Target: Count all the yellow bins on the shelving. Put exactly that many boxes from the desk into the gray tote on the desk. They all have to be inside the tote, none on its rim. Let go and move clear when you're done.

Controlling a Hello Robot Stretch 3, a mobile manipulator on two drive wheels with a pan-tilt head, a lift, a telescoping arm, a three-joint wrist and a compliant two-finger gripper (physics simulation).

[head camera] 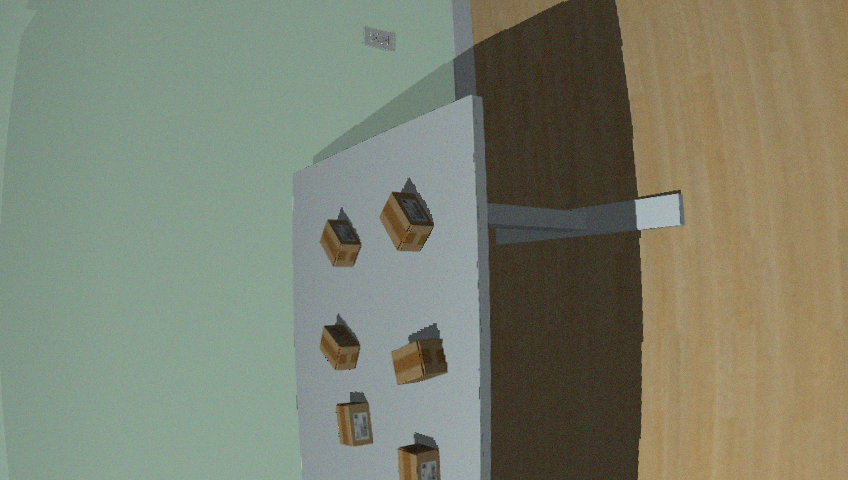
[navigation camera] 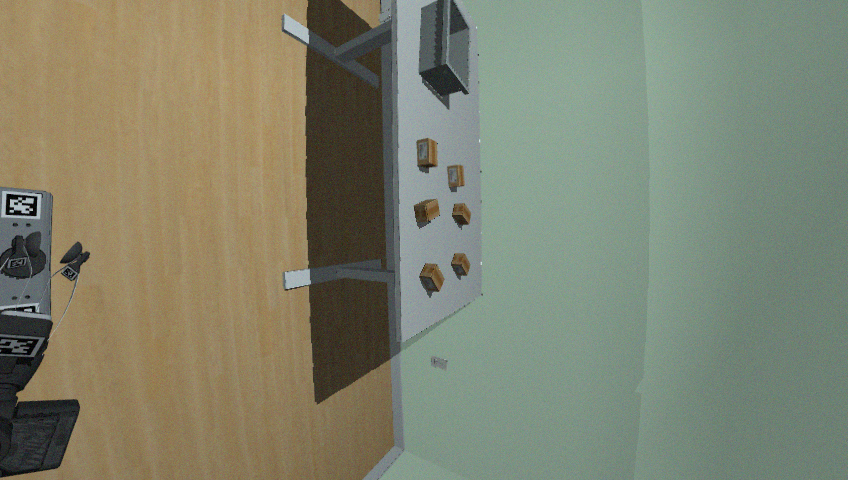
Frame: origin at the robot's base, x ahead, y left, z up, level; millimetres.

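Seen in the pictures: gripper, fingertip midpoint: [navigation camera: 57, 239].
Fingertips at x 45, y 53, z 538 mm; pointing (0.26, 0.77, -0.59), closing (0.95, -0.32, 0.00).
Observation:
Pixels of each thing's top centre, then the offset from my fingertips to it. Level surfaces: height alone.
- white desk at its surface level: dz +182 mm
- large box at its top centre: [head camera: 393, 220] [navigation camera: 438, 278] dx +858, dy -123, dz +232 mm
- turned box at its top centre: [head camera: 406, 363] [navigation camera: 433, 210] dx +815, dy +118, dz +232 mm
- labelled box at its top centre: [head camera: 407, 474] [navigation camera: 433, 152] dx +812, dy +321, dz +232 mm
- gray tote at its top centre: [navigation camera: 459, 43] dx +878, dy +749, dz +302 mm
- wooden floor at its surface level: dz -538 mm
Several brown cardboard boxes stand apart on the white desk [head camera: 443, 285] [navigation camera: 410, 118]. Near its front edge are a large box [head camera: 406, 221] [navigation camera: 432, 277], a turned box [head camera: 419, 361] [navigation camera: 426, 211] and a labelled box [head camera: 418, 463] [navigation camera: 427, 152]. Nearer the wall are smaller boxes: one [head camera: 340, 242] [navigation camera: 460, 264], another [head camera: 339, 346] [navigation camera: 461, 214] and a labelled one [head camera: 355, 423] [navigation camera: 455, 176]. The gray tote [navigation camera: 433, 44] stands beyond them, partly cut off; its floor is hidden. My gripper [navigation camera: 48, 256] is open and empty, away from the desk. Shelving and yellow bins do not show.
A green wall [head camera: 178, 237] [navigation camera: 559, 208] runs behind the desk. Desk legs [head camera: 657, 211] [navigation camera: 297, 278] reach out over the wooden floor [head camera: 743, 327] [navigation camera: 208, 178]. My base [navigation camera: 38, 291] is at the left edge of the navigation view.

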